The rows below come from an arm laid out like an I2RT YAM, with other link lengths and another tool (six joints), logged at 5 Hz.
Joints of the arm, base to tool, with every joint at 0 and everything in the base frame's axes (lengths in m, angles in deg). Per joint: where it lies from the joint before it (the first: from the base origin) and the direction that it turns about. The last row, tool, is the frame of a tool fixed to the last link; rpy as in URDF.
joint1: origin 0.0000 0.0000 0.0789 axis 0 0 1
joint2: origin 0.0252 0.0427 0.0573 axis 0 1 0
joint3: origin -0.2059 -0.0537 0.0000 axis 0 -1 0
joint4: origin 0.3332 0.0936 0.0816 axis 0 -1 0
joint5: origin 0.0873 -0.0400 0.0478 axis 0 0 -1
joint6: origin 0.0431 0.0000 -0.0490 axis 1 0 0
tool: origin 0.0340 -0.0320 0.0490 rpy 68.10 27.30 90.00
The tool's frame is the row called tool.
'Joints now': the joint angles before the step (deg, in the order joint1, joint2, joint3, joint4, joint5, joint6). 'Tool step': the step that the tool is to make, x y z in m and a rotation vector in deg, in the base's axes. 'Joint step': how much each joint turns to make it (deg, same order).
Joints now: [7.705, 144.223, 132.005, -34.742, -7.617, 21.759]
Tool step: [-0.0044, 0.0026, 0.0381, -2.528, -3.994, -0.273]
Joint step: [0.522, -3.867, -1.149, 0.713, 2.730, -1.597]
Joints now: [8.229, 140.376, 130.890, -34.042, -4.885, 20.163]
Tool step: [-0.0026, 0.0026, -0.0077, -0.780, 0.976, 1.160]
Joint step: [0.157, -0.645, -1.831, 0.006, -0.281, -1.155]
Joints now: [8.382, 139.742, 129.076, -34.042, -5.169, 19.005]
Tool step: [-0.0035, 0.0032, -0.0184, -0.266, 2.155, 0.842]
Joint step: [0.239, -0.061, -2.250, -0.019, -0.460, -0.395]
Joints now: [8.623, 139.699, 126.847, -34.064, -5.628, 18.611]
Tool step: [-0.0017, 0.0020, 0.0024, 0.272, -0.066, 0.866]
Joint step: [0.082, -0.863, -0.862, 0.064, -0.725, -0.398]
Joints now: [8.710, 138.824, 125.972, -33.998, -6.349, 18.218]
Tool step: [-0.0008, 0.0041, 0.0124, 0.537, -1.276, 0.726]
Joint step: [0.288, -1.055, 0.023, 0.256, -0.544, -0.085]
